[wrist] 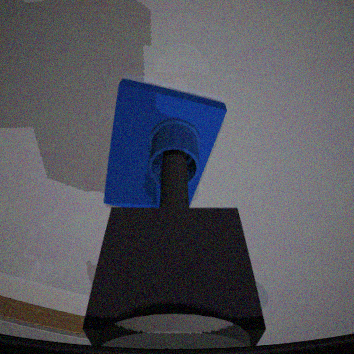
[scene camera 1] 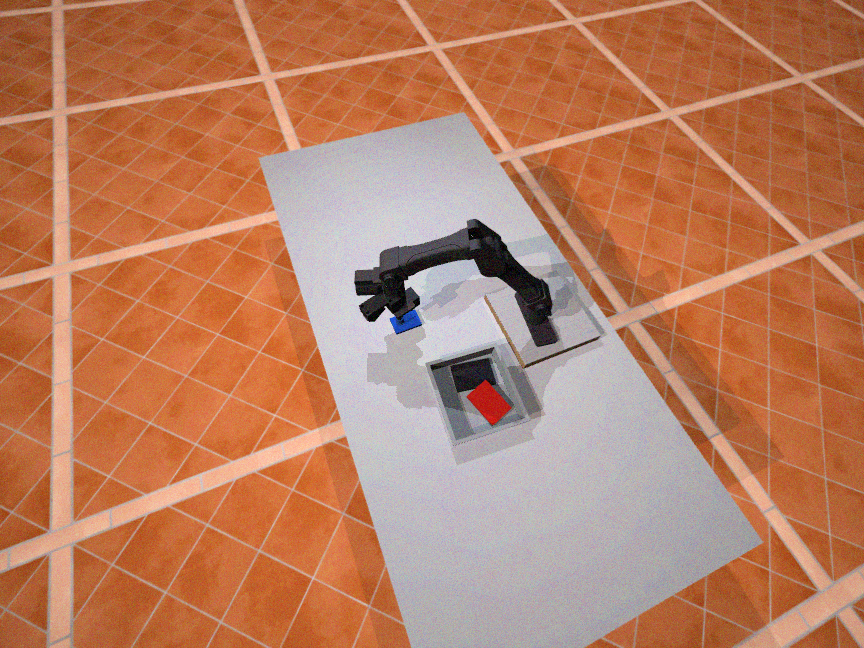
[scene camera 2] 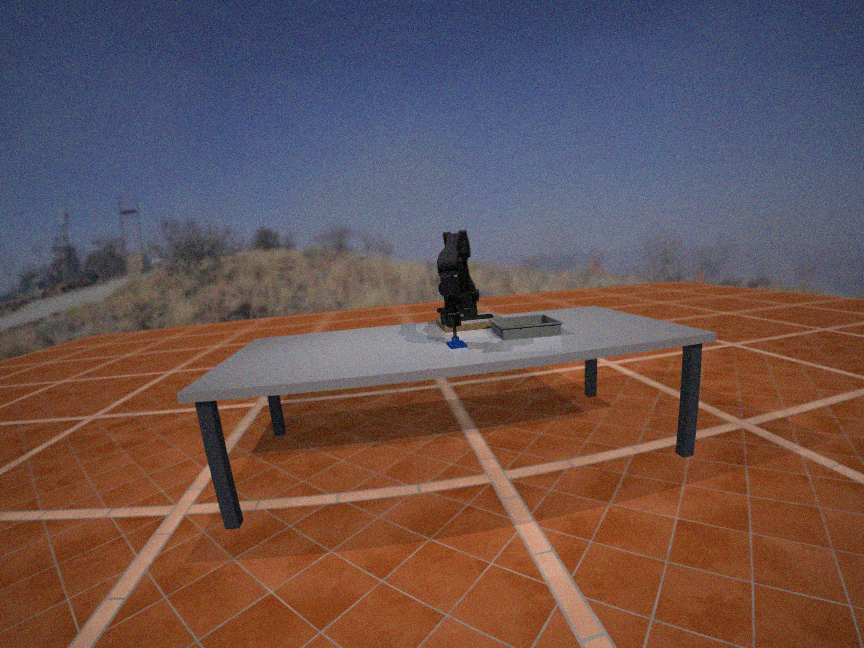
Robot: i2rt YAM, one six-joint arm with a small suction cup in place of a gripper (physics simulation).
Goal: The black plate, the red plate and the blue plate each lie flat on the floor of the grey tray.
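Frame: origin at the arm's base, x left, y back, z up, level; metres.
Seen in the pictures: hand, tool point: point(wrist: 174, 133) point(scene camera 1: 400, 322) point(scene camera 2: 455, 346); arm's base, link origin: point(scene camera 1: 534, 317) point(scene camera 2: 471, 318).
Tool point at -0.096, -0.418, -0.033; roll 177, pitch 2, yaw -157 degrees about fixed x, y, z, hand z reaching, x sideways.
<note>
Pixels of each thing's top centre, then the offset from my tool point to it, as dx, dy, dz. Level surfaces: height alone.
- blue plate, top centre: point(wrist: 156, 162) point(scene camera 1: 405, 321) point(scene camera 2: 456, 343) +0.004, +0.017, +0.011
- black plate, top centre: point(scene camera 1: 473, 374) +0.227, +0.173, +0.013
- grey tray, top centre: point(scene camera 1: 476, 390) point(scene camera 2: 524, 320) +0.289, +0.157, +0.051
- red plate, top centre: point(scene camera 1: 489, 401) +0.320, +0.191, +0.025
- long grey table, surface height: dz +0.000
My suction cup point(scene camera 1: 401, 319) point(scene camera 2: 455, 339) point(wrist: 174, 150) is on the blue plate point(scene camera 1: 413, 323) point(scene camera 2: 460, 345) point(wrist: 132, 145), near its middle. The plate lies flat on or very close to the table, left of the grey tray in scene view 1; no separate shadow of the plate shows. The black plate point(scene camera 1: 471, 374) is in the far part of the grey tray point(scene camera 1: 438, 403) point(scene camera 2: 526, 332). The red plate point(scene camera 1: 489, 402) is in the tray too, turned askew, and one corner overlaps the near edge of the black plate. I cannot tell whether the red plate is fully flat.
The arm's base stands on a pale board point(scene camera 1: 574, 323) with a brown edge, beside the tray. The tray has raised walls on all sides. The tray and the board stand on the long grey table point(scene camera 1: 558, 530) point(scene camera 2: 314, 362).
</note>
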